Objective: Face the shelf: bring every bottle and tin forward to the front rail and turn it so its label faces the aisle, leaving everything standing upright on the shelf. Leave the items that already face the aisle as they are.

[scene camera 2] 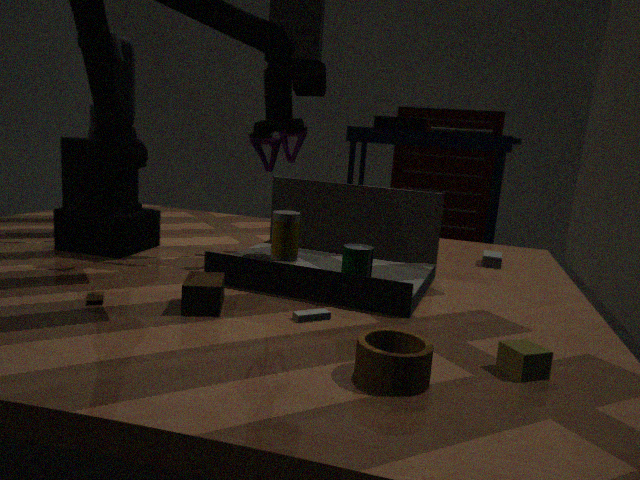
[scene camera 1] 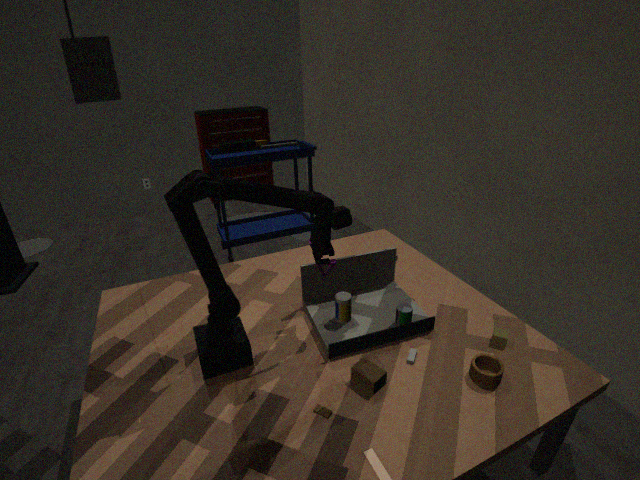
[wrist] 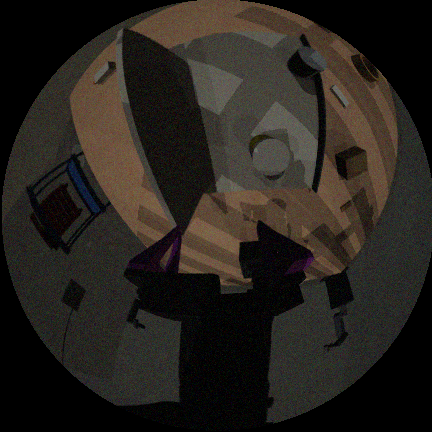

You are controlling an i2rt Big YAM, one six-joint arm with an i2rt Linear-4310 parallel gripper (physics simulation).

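Frame: origin at the arm's base, x right, y ahead, z up, level; centimetres.
Seen in the pictures: gripper, fingertip midpoint: (scene camera 2: pixel 280 166) (scene camera 1: pixel 321 267) (wrist: pixel 217 226); arm's base at its link origin: (scene camera 2: pixel 110 210) (scene camera 1: pixel 221 336) (wrist: pixel 261 268).
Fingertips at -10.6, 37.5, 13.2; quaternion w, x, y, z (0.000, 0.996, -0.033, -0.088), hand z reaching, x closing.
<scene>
Offsets run from my fingertips to a thing's top centre, as dx, dy, dz. "pt": to the spot under its first point.
A low shelf @[pt +21.2, +14.0, -20.5] (scene camera 1: pixel 379 341) (scene camera 2: pixel 310 283) with a tall back panel @[pt -9.0, +17.1, -11.1] (scene camera 1: pixel 356 273) (scene camera 2: pixel 361 219) (wrist: pixel 160 120) stands on the table. A taller tin @[+7.5, +5.6, -8.7] (scene camera 1: pixel 343 306) (scene camera 2: pixel 285 235) (wrist: pixel 271 157), yellow with a blue part in the first scene view, stands upright on it, set back from the front rail. A shorter green tin @[+17.2, +24.9, -11.6] (scene camera 1: pixel 403 314) (scene camera 2: pixel 357 260) (wrist: pixel 307 61) stands upright against the front rail near the far end. Which way the labels face is hard to tell in the dim light. My gripper (scene camera 1: pixel 325 268) (scene camera 2: pixel 281 165) (wrist: pixel 217 226) is open and empty, above the shelf's back panel.
In front of the shelf lie a brown block @[+34.8, +4.2, -17.2] (scene camera 1: pixel 368 378) (scene camera 2: pixel 202 293) (wrist: pixel 351 162), a small white bar @[+30.0, +21.8, -21.0] (scene camera 1: pixel 411 355) (scene camera 2: pixel 311 315) (wrist: pixel 340 95), a wooden ring bowl @[+45.0, +39.3, -17.2] (scene camera 1: pixel 485 376) (scene camera 2: pixel 391 369) and a yellow-green cube @[+33.4, +54.4, -18.4] (scene camera 1: pixel 498 338) (scene camera 2: pixel 523 360). A pale block @[-35.7, +44.6, -19.4] (scene camera 2: pixel 492 258) (wrist: pixel 104 72) lies behind the shelf.
</scene>
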